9 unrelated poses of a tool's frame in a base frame.
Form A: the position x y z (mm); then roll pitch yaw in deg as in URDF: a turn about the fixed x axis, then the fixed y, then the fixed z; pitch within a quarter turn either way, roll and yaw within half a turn.
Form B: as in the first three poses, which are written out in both.
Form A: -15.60 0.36 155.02 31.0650 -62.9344 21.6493
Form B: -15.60 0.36 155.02 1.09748 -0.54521 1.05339
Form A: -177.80 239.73 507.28 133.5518 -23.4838 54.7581
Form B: -177.80 239.73 507.28 2.84379 0.84860 -0.64248
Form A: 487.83 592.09 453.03 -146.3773 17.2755 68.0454
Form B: 487.83 592.09 453.03 3.11352 -0.65105 -1.10536
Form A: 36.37 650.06 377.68 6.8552 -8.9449 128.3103
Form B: 36.37 650.06 377.68 0.04802 0.19051 2.24422
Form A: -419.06 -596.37 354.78 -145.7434 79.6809 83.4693
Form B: -419.06 -596.37 354.78 1.76727 -0.70987 -1.54393
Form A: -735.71 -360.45 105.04 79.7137 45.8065 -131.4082
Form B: -735.71 -360.45 105.04 -1.35008 -0.96605 2.51655
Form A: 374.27 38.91 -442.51 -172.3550 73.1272 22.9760
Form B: 374.27 38.91 -442.51 2.43063 -1.18139 -0.78995
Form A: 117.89 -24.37 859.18 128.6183 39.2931 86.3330
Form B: 117.89 -24.37 859.18 2.39780 0.85480 -1.49531
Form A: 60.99 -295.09 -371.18 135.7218 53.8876 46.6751
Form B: 60.99 -295.09 -371.18 2.00931 0.11125 -1.15173
